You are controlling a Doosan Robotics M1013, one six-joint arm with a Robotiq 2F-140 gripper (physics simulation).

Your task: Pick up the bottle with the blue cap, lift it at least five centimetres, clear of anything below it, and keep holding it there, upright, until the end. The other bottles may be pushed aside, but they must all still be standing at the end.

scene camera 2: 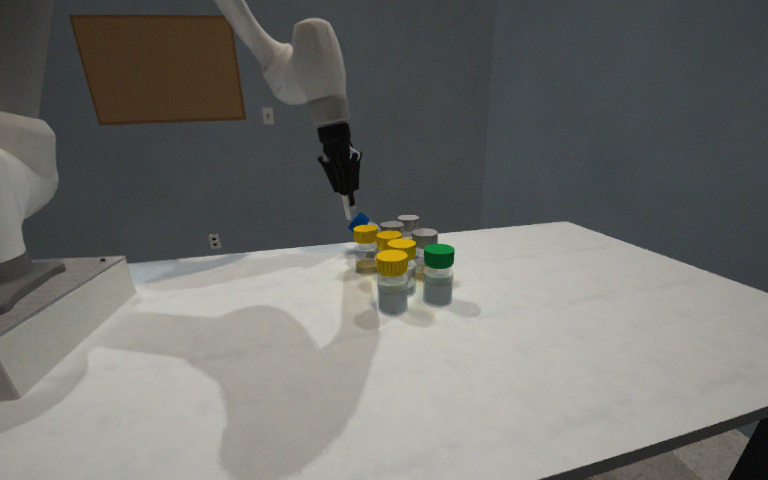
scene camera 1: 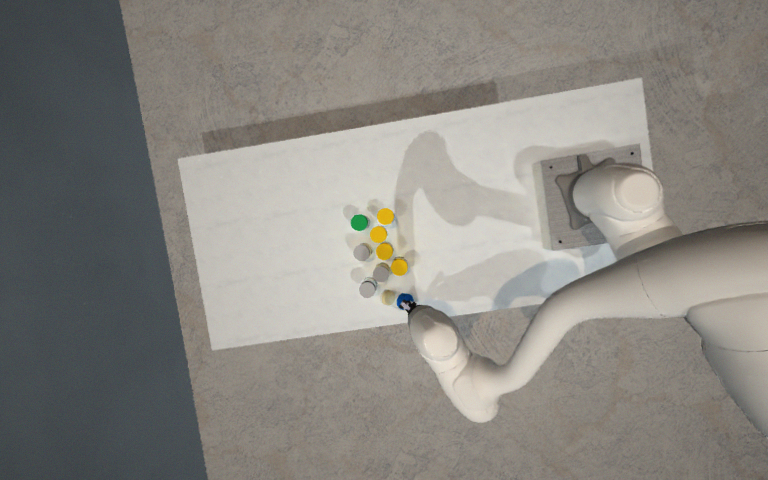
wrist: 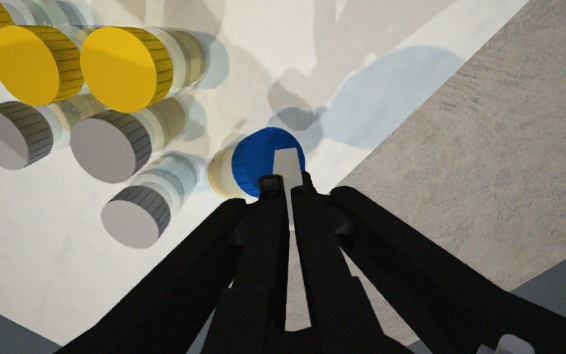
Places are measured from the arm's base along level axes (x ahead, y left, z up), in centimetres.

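Where they show: gripper, fingertip midpoint: (scene camera 2: 352, 217) (scene camera 1: 410, 304) (wrist: 287, 166).
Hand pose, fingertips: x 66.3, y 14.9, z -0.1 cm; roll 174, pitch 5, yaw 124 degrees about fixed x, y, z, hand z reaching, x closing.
Observation:
Each offset is from my fingertips to the top centre of the thing. Level surfaces: height alone.
The bottle with the blue cap @[dz +1.5, dx +4.0, dy -2.3 cm] (scene camera 1: 402, 298) (scene camera 2: 358, 222) (wrist: 260, 157) is tilted, not upright. In scene camera 2 its cap leans to the left, and its base is hidden behind other bottles. In the wrist view its yellowish body shows to the left of the cap. My gripper (scene camera 1: 407, 306) (scene camera 2: 349, 208) (wrist: 287, 166) is shut and empty. Its fingertips are at the cap and overlap it in the wrist view; whether they touch it I cannot tell. The fingers are not around the bottle.
Several yellow-capped bottles, one being the nearest @[dz +0.8, dx -0.9, dy -13.0 cm] (scene camera 1: 399, 266) (scene camera 2: 365, 234) (wrist: 120, 67), grey-capped bottles @[dz +0.8, dx +11.7, dy -9.5 cm] (scene camera 1: 367, 288) (scene camera 2: 408, 220) (wrist: 131, 222) and a green-capped bottle @[dz +0.8, dx +6.7, dy -31.4 cm] (scene camera 1: 359, 222) (scene camera 2: 438, 256) stand upright beside it. The white table @[dz -9.7 cm] (scene camera 1: 254, 226) (scene camera 2: 509, 350) has its edge close to the blue-capped bottle.

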